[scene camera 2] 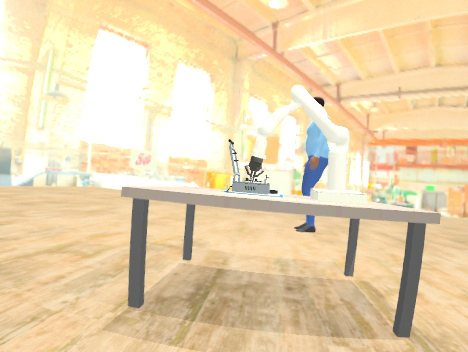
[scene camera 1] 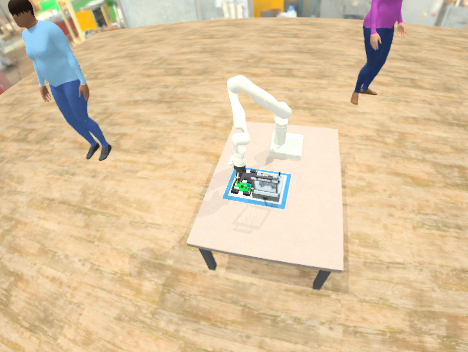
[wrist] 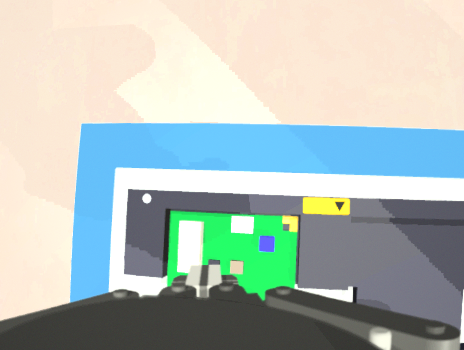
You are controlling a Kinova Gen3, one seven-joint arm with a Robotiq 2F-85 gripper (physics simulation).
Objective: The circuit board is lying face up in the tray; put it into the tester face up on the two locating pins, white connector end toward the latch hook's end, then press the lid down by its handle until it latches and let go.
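Places are measured from the arm's base along level axes (x right, y ahead, z up), in centimetres.
Pixels of known places: gripper, fingertip midpoint: [scene camera 1: 238, 183] [wrist: 206, 286]; arm's base, origin of the base link: [scene camera 2: 335, 190] [scene camera 1: 279, 141].
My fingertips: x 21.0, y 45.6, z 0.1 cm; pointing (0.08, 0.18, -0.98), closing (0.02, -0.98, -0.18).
For each thing: its top centre in the pictures, then the offset to it from my fingertips. "spot": a spot on its surface instead. Level surfaces: height alone.
- green circuit board, middle of its top: [wrist: 226, 316] [scene camera 1: 242, 185] dx -2.2, dy -0.5, dz -2.9 cm
- dark grey tray, surface spot: [wrist: 145, 233] spot: dx +2.2, dy +4.1, dz -2.9 cm
- blue-bordered white mat, its level: dz -5.4 cm
- yellow label, middle of its top: [wrist: 326, 206] dx +3.7, dy -5.8, dz -2.8 cm
The green circuit board [scene camera 1: 242, 186] [wrist: 224, 244] lies face up in the dark grey tray [wrist: 145, 233], with its white connector [wrist: 189, 241] at the left in the wrist view. My gripper [scene camera 1: 237, 174] [scene camera 2: 253, 177] [wrist: 206, 286] is shut, its fingertips together low over the board's near edge. I cannot make out anything held between them. The grey tester [scene camera 1: 266, 185] [scene camera 2: 250, 187] stands right of the tray. Its lid [scene camera 2: 235, 163] stands raised, nearly upright.
Tray and tester sit on a blue-bordered white mat [scene camera 1: 226, 197] [wrist: 224, 146] on the table [scene camera 1: 283, 235] [scene camera 2: 264, 202]. A yellow label [wrist: 326, 205] marks the tray's rim. The arm's base [scene camera 1: 286, 147] stands behind the mat. Two people [scene camera 1: 56, 68] [scene camera 1: 378, 38] are on the floor beyond.
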